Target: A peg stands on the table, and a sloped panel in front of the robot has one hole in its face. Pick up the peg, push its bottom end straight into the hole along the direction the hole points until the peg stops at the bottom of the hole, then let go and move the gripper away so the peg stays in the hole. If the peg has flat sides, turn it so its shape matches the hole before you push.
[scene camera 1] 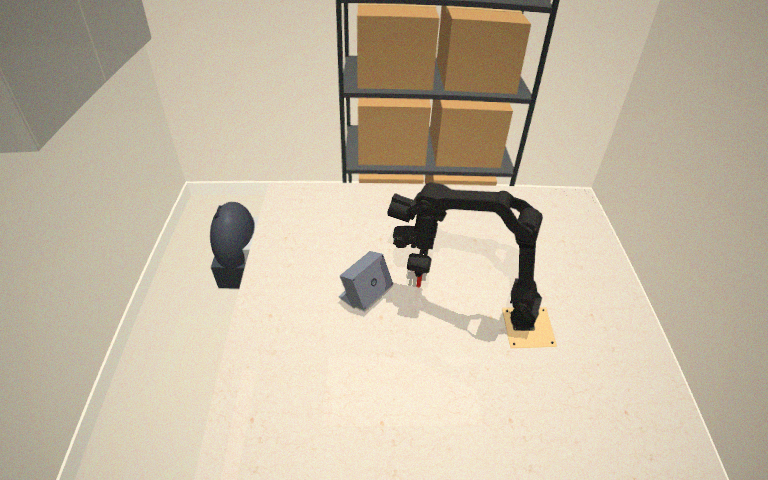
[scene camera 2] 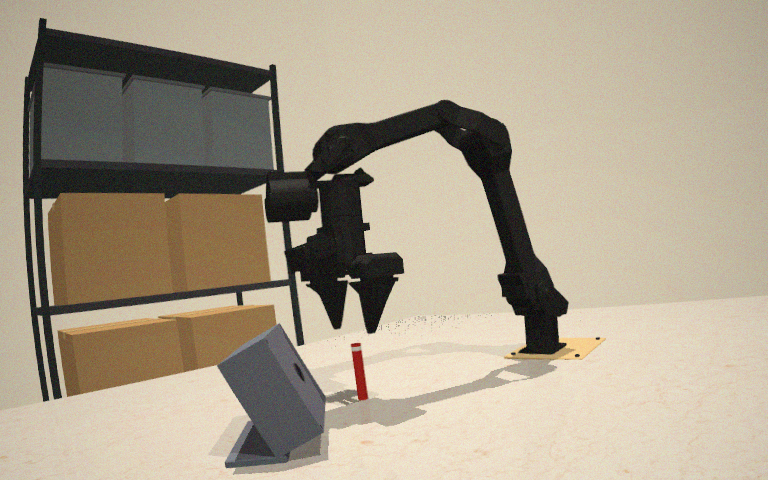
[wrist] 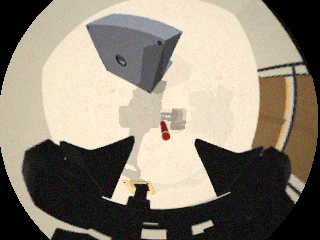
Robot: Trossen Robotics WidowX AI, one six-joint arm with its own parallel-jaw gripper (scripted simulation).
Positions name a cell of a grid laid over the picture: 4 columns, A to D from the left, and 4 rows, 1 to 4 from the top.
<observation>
my gripper: scene camera 1 C3; scene camera 2 B3; wrist C3
</observation>
